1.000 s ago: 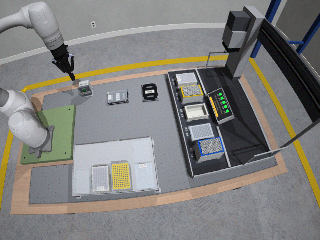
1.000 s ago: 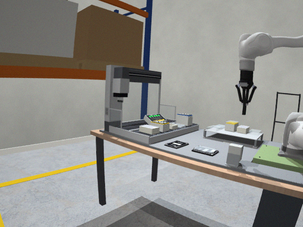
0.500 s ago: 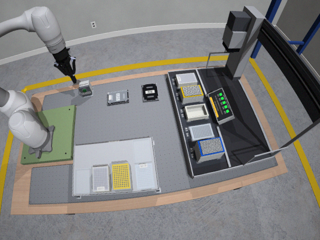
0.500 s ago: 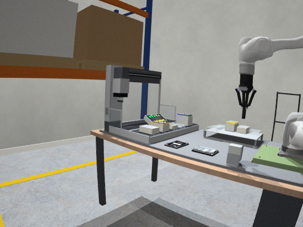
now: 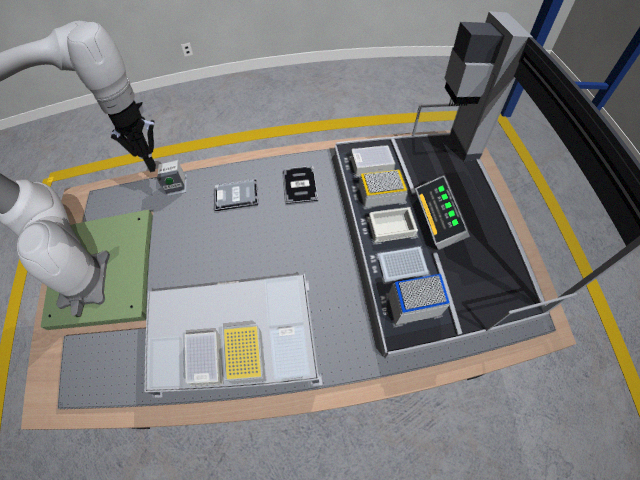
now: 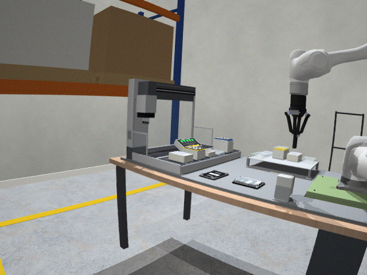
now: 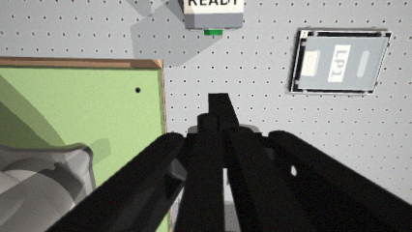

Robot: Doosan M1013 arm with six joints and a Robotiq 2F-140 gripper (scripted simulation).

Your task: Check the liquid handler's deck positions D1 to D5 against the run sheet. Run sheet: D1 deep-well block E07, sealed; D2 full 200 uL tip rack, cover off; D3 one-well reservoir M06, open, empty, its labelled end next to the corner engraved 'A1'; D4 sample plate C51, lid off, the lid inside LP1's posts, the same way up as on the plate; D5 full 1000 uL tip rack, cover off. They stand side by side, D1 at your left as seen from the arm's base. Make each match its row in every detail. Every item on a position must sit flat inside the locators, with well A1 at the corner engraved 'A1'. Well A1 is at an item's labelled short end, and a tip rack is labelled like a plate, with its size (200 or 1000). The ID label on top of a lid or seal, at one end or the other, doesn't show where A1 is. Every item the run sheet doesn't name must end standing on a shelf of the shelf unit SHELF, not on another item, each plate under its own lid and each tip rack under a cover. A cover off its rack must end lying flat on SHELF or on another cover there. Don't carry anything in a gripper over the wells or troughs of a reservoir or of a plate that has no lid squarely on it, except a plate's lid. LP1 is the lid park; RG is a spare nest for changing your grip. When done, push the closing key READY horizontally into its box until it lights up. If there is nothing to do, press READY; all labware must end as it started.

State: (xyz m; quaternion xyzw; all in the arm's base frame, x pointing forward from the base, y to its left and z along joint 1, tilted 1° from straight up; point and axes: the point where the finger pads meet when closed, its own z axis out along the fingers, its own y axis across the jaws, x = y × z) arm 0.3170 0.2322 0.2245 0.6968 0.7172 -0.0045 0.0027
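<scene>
My hand is 180 mm above the ready box and 80 mm to the right of it. From my hand the other things lie so: cover 530 mm to the right, 220 mm ahead, 130 mm below; then yellow tip rack 660 mm ahead, 160 mm below, 100 mm to the right; then dark nest 430 mm ahead, 250 mm below, 20 mm to the left.
</scene>
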